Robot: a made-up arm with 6 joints.
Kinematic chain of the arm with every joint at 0, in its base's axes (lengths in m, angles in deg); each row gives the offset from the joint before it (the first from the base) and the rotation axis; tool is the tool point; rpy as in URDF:
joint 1: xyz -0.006 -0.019 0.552 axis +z
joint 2: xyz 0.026 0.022 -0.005 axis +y
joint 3: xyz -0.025 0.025 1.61 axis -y
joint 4: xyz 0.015 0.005 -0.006 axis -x
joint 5: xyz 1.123 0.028 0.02 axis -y
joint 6: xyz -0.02 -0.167 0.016 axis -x
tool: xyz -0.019 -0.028 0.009 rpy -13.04 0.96 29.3
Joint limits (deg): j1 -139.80..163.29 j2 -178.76..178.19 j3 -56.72..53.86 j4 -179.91..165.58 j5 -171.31..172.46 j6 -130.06..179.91
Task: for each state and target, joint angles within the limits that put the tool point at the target. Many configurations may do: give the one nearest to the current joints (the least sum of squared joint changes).
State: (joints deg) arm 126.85 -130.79 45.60 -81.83 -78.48 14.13
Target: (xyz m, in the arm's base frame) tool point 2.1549 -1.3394 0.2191
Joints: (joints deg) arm 147.69 -115.08 53.83 -80.23 -79.53 14.90
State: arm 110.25 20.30 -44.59 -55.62 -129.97 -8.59
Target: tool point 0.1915 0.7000 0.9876
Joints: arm 80.86 13.77 -53.10 -52.24 -128.78 -9.36
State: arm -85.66 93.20 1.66 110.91 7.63 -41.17
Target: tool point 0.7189 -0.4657 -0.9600
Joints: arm -41.93 113.83 -20.19 119.40 5.58 -39.70
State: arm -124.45 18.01 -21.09 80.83 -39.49 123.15
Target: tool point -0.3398 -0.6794 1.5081
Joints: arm -124.98 -7.55 -47.39 81.52 -38.39 124.04
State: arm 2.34 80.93 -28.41 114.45 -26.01 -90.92
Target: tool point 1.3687 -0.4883 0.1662
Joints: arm -24.07 64.20 -32.99 112.54 -25.33 -91.42
